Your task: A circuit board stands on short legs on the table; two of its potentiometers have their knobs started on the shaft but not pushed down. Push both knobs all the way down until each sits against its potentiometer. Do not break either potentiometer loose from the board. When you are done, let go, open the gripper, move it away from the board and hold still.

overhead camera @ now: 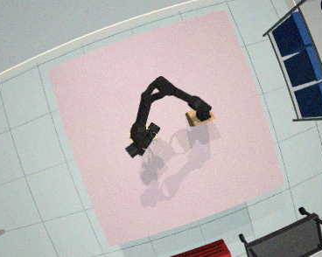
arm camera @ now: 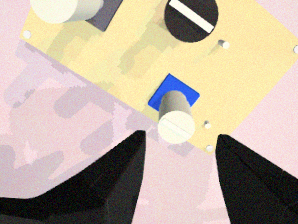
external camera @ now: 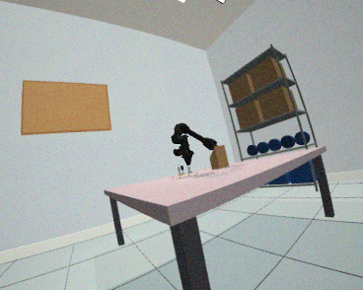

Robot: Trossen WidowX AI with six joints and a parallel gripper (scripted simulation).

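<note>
The tan potentiometer lies 40 mm to the right of my gripper tip, 30 mm ahead of it and 20 mm below it. Round my gripper tip: potentiometer knob (20 mm below).
</note>
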